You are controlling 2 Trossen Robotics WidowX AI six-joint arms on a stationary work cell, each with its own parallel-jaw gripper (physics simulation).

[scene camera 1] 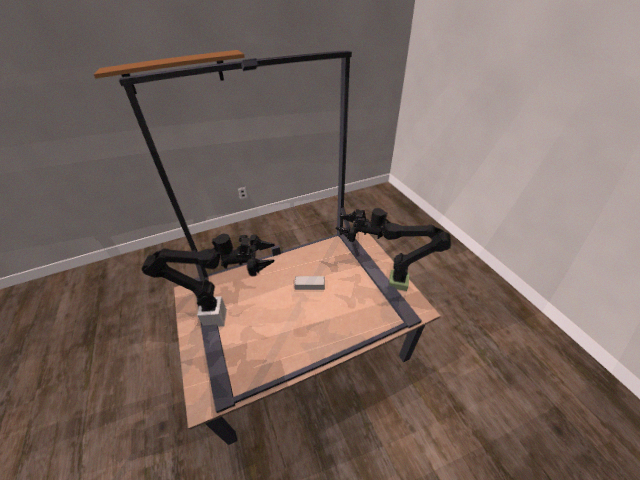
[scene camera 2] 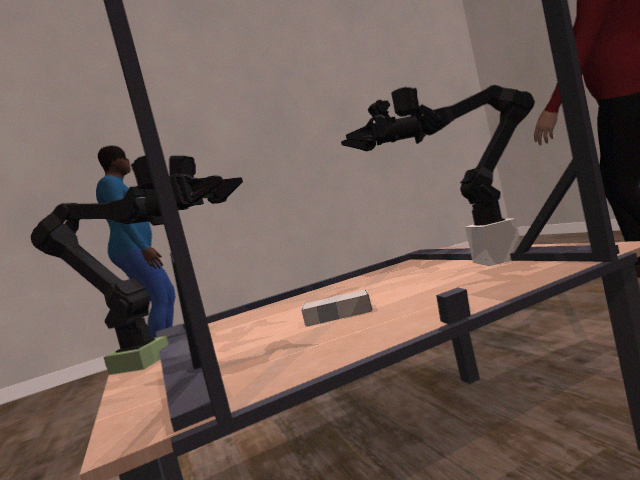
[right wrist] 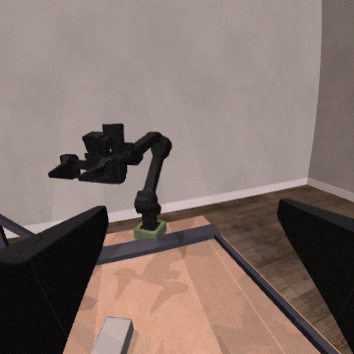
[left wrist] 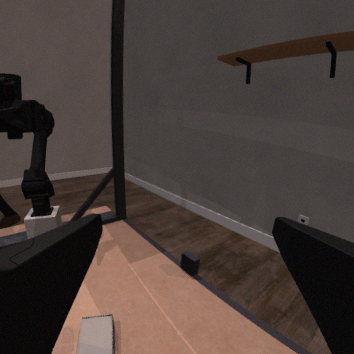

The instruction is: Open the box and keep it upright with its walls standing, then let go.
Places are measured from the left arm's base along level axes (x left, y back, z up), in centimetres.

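Where they show: left gripper, between the fingertips: (scene camera 1: 337, 222) (scene camera 2: 232, 179) (right wrist: 62, 176) (left wrist: 189, 224); right gripper, between the fingertips: (scene camera 1: 274, 252) (scene camera 2: 343, 140) (right wrist: 193, 210); left arm's base, origin of its link: (scene camera 1: 399, 277) (scene camera 2: 135, 346) (right wrist: 149, 225); right arm's base, origin of its link: (scene camera 1: 209, 305) (scene camera 2: 489, 222) (left wrist: 42, 211).
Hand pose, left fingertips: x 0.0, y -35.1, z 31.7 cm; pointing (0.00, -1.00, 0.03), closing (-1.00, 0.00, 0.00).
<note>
Each offset is from my left fingertips to the top centre of the thing. Level surfaces: height alone.
A low, flat grey box {dx +13.3, dy -11.7, dz -31.9 cm} (scene camera 1: 309, 282) (scene camera 2: 337, 307) (left wrist: 96, 334) (right wrist: 113, 334) lies on the middle of the wooden table {dz -36.1 cm} (scene camera 1: 310, 320) (scene camera 2: 258, 369). Its pale top looks closed and no raised walls show. In both wrist views part of it is cut off by the bottom edge. My left gripper (scene camera 1: 340, 223) (scene camera 2: 231, 189) (left wrist: 189, 224) (right wrist: 62, 176) is open and empty, high above the table and well apart from the box. My right gripper (scene camera 1: 273, 253) (scene camera 2: 344, 144) (right wrist: 193, 210) is open and empty, also raised above the table and apart from the box.
Dark frame rails edge the table, with tall posts (scene camera 1: 343, 139) (scene camera 2: 149, 139) (left wrist: 118, 110) rising at its rear corners. A small dark block {dx -4.8, dy -38.3, dz -30.4 cm} (scene camera 2: 452, 305) (left wrist: 190, 263) stands on the rear rail. The arms stand on a white base {dx +45.8, dy -51.6, dz -25.1 cm} (scene camera 1: 212, 313) and a green base (scene camera 1: 399, 280).
</note>
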